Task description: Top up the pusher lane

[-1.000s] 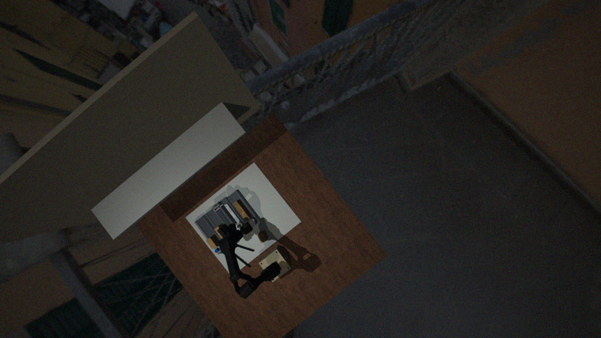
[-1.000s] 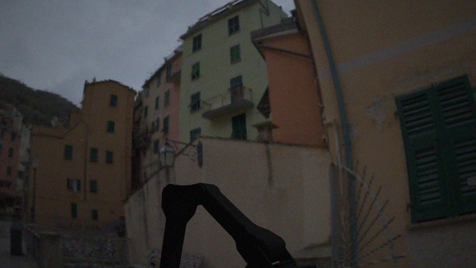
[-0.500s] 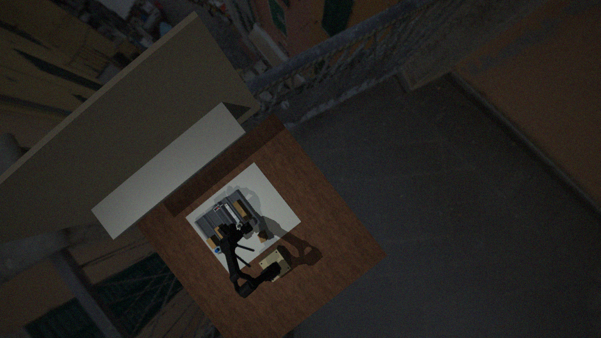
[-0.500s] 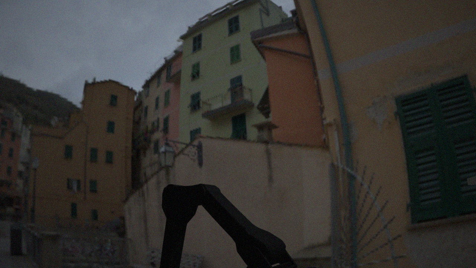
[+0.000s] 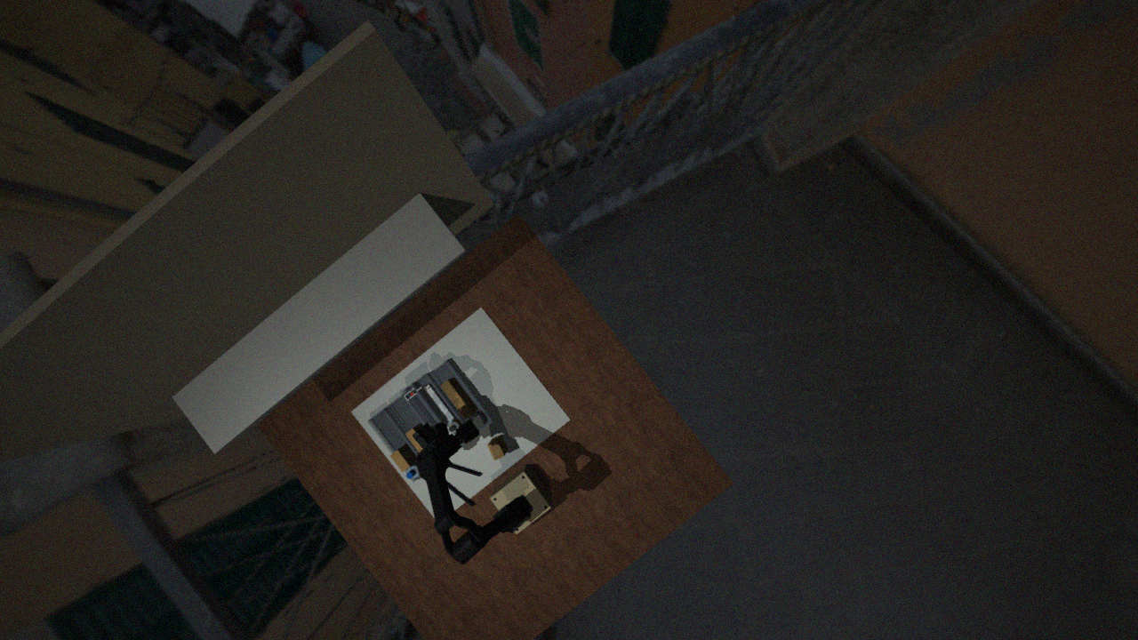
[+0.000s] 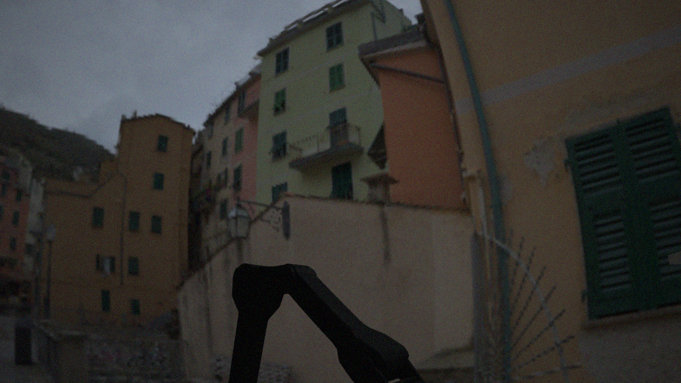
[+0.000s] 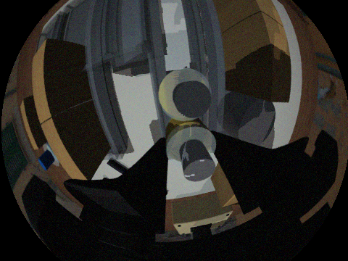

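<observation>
My gripper tip is now 10 mm short of the grey cylinder, 80 mm to the left of it and 20 mm above it. Also, from my gripper tip: pusher plate (150 mm ahead, 30 mm to the left); then tan box (120 mm behind, 80 mm to the right, 10 mm below); then grey rack (140 mm ahead, 20 mm to the left, 30 mm below).
</observation>
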